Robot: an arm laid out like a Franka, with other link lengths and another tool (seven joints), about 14 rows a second.
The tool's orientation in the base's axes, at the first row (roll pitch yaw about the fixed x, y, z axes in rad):
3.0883, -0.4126, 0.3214
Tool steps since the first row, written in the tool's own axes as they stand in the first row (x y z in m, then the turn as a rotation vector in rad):
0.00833, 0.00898, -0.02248, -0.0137, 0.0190, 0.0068
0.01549, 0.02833, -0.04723, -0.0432, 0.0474, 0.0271
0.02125, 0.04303, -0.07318, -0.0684, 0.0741, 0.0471
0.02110, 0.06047, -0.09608, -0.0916, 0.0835, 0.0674
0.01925, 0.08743, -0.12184, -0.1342, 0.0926, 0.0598
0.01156, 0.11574, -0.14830, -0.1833, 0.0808, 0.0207
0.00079, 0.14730, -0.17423, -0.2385, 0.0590, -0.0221
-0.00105, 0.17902, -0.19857, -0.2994, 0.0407, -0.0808
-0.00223, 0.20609, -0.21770, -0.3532, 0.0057, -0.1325
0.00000, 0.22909, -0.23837, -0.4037, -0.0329, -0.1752
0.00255, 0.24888, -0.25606, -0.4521, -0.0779, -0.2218
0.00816, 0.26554, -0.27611, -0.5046, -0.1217, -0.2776
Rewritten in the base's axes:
0.00097, -0.00787, 0.02434, -0.0036, -0.0216, -0.0108
0.00309, -0.02614, 0.05080, -0.0128, -0.0557, -0.0398
0.00214, -0.04047, 0.07756, -0.0189, -0.0869, -0.0669
-0.00193, -0.05889, 0.09930, -0.0282, -0.1011, -0.0943
-0.00580, -0.08711, 0.12344, -0.0656, -0.1227, -0.1040
-0.01463, -0.11836, 0.14595, -0.1273, -0.1286, -0.0885
-0.02496, -0.15356, 0.16689, -0.1987, -0.1270, -0.0725
-0.02685, -0.18621, 0.18996, -0.2803, -0.1316, -0.0442
-0.02748, -0.21383, 0.20831, -0.3579, -0.1177, -0.0201
-0.02695, -0.23670, 0.22924, -0.4301, -0.0987, -0.0032
-0.02591, -0.25619, 0.24741, -0.5039, -0.0733, 0.0178
-0.02407, -0.27199, 0.26881, -0.5846, -0.0510, 0.0457

